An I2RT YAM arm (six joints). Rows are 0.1 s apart.
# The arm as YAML. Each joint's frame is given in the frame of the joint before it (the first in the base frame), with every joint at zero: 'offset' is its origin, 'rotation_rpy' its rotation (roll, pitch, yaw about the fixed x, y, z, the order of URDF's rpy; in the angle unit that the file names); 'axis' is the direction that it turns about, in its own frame. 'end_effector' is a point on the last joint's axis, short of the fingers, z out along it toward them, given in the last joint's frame.
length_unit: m
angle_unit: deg
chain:
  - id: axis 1
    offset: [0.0, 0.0, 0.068]
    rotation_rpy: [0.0, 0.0, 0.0]
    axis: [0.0, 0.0, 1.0]
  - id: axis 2
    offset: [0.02, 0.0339, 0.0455]
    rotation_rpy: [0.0, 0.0, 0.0]
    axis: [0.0, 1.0, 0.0]
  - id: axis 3
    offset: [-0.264, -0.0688, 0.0]
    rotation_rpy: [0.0, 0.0, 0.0]
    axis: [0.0, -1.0, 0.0]
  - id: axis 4
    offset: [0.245, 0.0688, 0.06]
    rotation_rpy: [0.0, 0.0, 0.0]
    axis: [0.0, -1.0, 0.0]
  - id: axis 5
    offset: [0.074, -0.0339, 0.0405]
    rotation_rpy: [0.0, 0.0, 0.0]
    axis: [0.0, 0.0, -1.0]
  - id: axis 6
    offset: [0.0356, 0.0, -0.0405]
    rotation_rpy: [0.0, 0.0, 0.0]
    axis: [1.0, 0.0, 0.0]
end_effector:
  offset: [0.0, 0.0, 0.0]
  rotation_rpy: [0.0, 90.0, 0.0]
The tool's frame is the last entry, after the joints.
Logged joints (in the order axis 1, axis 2, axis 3, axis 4, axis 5, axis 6), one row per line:
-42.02, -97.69, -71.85, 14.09, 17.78, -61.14
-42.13, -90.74, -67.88, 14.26, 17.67, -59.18
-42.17, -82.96, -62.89, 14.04, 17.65, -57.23
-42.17, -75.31, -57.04, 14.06, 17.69, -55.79
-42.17, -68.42, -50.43, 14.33, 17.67, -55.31
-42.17, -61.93, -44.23, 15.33, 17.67, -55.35
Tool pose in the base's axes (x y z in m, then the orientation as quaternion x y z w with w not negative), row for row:
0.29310, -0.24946, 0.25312, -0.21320, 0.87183, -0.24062, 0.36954
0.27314, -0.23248, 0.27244, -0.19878, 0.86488, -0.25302, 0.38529
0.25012, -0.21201, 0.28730, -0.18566, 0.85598, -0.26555, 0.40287
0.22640, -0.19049, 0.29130, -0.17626, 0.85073, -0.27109, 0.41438
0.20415, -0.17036, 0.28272, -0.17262, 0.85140, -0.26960, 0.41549
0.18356, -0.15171, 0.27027, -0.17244, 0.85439, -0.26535, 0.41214
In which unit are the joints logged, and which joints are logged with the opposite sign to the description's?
The joints are logged in degrees. Opposite sign: axis 2, axis 3, axis 4, axis 5.
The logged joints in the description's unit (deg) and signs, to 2 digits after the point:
-42.02, 97.69, 71.85, -14.09, -17.78, -61.14
-42.13, 90.74, 67.88, -14.26, -17.67, -59.18
-42.17, 82.96, 62.89, -14.04, -17.65, -57.23
-42.17, 75.31, 57.04, -14.06, -17.69, -55.79
-42.17, 68.42, 50.43, -14.33, -17.67, -55.31
-42.17, 61.93, 44.23, -15.33, -17.67, -55.35

